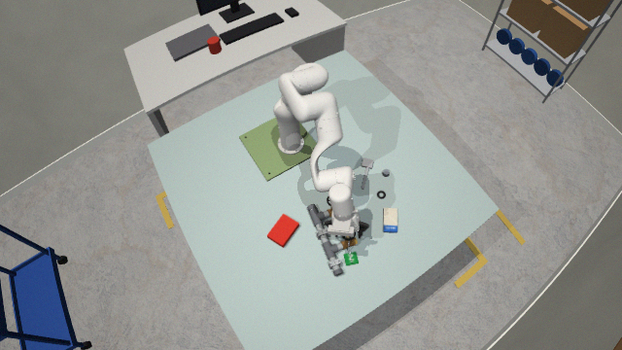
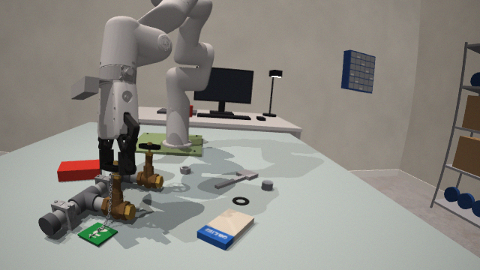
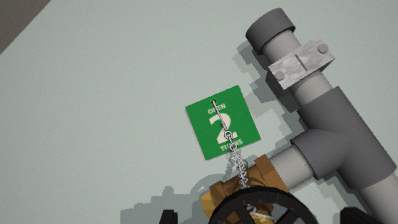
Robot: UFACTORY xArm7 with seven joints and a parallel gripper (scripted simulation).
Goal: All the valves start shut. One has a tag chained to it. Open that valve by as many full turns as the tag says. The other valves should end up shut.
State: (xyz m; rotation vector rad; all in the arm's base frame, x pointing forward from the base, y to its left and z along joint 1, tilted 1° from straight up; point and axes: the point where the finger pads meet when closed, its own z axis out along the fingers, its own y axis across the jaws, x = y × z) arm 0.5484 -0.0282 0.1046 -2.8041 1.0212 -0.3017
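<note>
The green tag is 100 mm below my hand, 80 mm ahead of it and 20 mm to the right of it. Also, from my hand: box 220 mm to the left, 100 mm below, 10 mm ahead; nut 280 mm behind, 100 mm to the left, 100 mm below; red block 200 mm to the right, 170 mm behind, 90 mm below.
</note>
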